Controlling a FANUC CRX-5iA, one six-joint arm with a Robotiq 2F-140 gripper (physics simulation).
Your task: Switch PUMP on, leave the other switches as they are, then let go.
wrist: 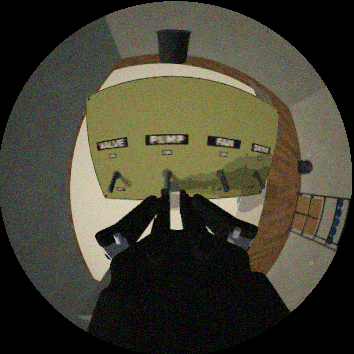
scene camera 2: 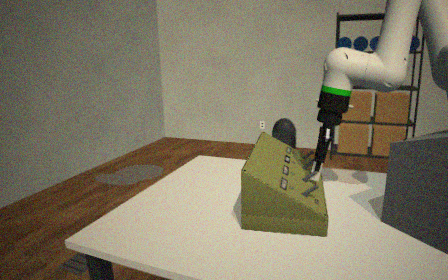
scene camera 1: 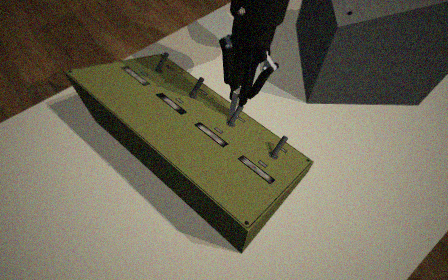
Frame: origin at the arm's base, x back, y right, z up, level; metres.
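Seen in the pictures: gripper, fingertip midpoint: (wrist: 173,187) (scene camera 2: 313,179) (scene camera 1: 235,112).
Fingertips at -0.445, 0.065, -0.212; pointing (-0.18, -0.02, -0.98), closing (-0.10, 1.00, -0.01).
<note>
Pixels of each thing's top centre, then the offset from my fingertips to it, as dx, dy, dz. Level surfaces: height alone.
- PUMP label, top centre: (wrist: 166,137) (scene camera 1: 211,133) -0.093, -0.021, +0.039
- VALVE lever, top centre: (scene camera 1: 281,141) (wrist: 107,182) (scene camera 2: 311,184) -0.001, -0.134, +0.037
- FAN lever, top centre: (wrist: 227,181) (scene camera 1: 197,81) -0.021, +0.106, +0.037
- DRIVE lever, top centre: (scene camera 1: 161,55) (wrist: 264,180) -0.032, +0.225, +0.037
- white table, surface height: dz -0.095
A green sloped switch box (scene camera 1: 150,130) (scene camera 2: 280,205) (wrist: 175,107) stands on the table. Its PUMP lever (scene camera 1: 233,117) (wrist: 167,174) leans away from the PUMP label (scene camera 1: 211,134) (wrist: 167,139), toward the low edge. The VALVE lever (scene camera 1: 279,147) (scene camera 2: 310,191) (wrist: 114,182), FAN lever (scene camera 1: 197,87) (wrist: 223,181) and DRIVE lever (scene camera 1: 162,62) (wrist: 258,180) lean the same way. My gripper (scene camera 1: 237,99) (scene camera 2: 316,174) (wrist: 173,187) is shut, with nothing between its fingers. Its tips are at the upper end of the PUMP lever and hide part of it; whether they touch is unclear.
The white table (scene camera 1: 350,200) (scene camera 2: 165,200) carries the box. A large grey block (scene camera 1: 375,65) (scene camera 2: 417,185) stands beyond the box's low side. A dark bin (scene camera 2: 284,132) (wrist: 173,46) and a shelf rack (scene camera 2: 339,75) are farther back.
</note>
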